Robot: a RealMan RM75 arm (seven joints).
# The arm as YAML. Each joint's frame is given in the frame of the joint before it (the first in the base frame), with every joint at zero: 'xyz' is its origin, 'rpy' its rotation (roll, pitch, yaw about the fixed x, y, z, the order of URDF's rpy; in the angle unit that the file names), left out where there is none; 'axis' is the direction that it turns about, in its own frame. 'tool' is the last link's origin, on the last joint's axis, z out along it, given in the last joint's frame.
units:
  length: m
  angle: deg
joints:
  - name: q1
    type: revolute
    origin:
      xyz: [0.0, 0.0, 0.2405]
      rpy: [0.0, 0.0, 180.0]
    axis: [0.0, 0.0, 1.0]
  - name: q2
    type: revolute
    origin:
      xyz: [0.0, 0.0, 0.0]
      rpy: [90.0, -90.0, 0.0]
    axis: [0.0, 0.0, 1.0]
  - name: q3
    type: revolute
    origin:
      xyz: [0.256, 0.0, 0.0]
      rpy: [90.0, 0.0, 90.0]
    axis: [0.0, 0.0, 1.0]
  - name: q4
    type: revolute
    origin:
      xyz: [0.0, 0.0, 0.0]
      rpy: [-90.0, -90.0, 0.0]
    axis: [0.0, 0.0, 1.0]
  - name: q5
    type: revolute
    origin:
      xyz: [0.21, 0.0, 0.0]
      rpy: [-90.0, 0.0, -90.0]
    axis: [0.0, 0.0, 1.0]
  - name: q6
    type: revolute
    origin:
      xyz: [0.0, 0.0, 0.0]
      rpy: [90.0, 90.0, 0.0]
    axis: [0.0, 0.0, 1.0]
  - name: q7
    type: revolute
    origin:
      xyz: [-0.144, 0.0, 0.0]
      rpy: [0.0, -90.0, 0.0]
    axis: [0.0, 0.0, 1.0]
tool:
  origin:
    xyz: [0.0, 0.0, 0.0]
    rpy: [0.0, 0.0, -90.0]
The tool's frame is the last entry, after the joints.
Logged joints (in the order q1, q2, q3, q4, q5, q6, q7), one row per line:
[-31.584, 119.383, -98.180, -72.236, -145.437, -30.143, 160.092]
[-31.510, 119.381, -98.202, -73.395, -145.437, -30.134, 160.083]
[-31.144, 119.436, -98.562, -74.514, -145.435, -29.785, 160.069]
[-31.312, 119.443, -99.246, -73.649, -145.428, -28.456, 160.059]
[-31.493, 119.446, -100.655, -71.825, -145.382, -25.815, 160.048]
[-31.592, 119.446, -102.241, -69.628, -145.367, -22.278, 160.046]
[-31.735, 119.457, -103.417, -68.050, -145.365, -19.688, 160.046]
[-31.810, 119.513, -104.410, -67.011, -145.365, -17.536, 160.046]
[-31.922, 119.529, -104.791, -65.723, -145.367, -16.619, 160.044]
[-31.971, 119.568, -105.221, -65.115, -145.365, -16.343, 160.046]
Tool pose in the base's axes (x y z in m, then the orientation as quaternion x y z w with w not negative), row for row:
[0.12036, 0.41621, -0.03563, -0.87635, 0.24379, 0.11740, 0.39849]
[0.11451, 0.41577, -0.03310, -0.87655, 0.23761, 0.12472, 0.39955]
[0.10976, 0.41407, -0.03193, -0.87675, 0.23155, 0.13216, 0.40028]
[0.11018, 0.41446, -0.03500, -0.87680, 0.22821, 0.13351, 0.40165]
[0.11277, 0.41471, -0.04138, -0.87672, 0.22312, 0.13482, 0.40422]
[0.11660, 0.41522, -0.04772, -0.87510, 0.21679, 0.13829, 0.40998]
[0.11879, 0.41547, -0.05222, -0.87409, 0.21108, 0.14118, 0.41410]
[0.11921, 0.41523, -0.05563, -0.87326, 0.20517, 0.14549, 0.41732]
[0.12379, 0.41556, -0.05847, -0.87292, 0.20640, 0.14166, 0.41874]
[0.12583, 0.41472, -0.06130, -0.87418, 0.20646, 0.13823, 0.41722]
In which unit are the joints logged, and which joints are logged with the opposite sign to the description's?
The joints are logged in degrees. Opposite sign: q1.
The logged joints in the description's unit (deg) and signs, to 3 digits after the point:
[31.584, 119.383, -98.180, -72.236, -145.437, -30.143, 160.092]
[31.510, 119.381, -98.202, -73.395, -145.437, -30.134, 160.083]
[31.144, 119.436, -98.562, -74.514, -145.435, -29.785, 160.069]
[31.312, 119.443, -99.246, -73.649, -145.428, -28.456, 160.059]
[31.493, 119.446, -100.655, -71.825, -145.382, -25.815, 160.048]
[31.592, 119.446, -102.241, -69.628, -145.367, -22.278, 160.046]
[31.735, 119.457, -103.417, -68.050, -145.365, -19.688, 160.046]
[31.810, 119.513, -104.410, -67.011, -145.365, -17.536, 160.046]
[31.922, 119.529, -104.791, -65.723, -145.367, -16.619, 160.044]
[31.971, 119.568, -105.221, -65.115, -145.365, -16.343, 160.046]

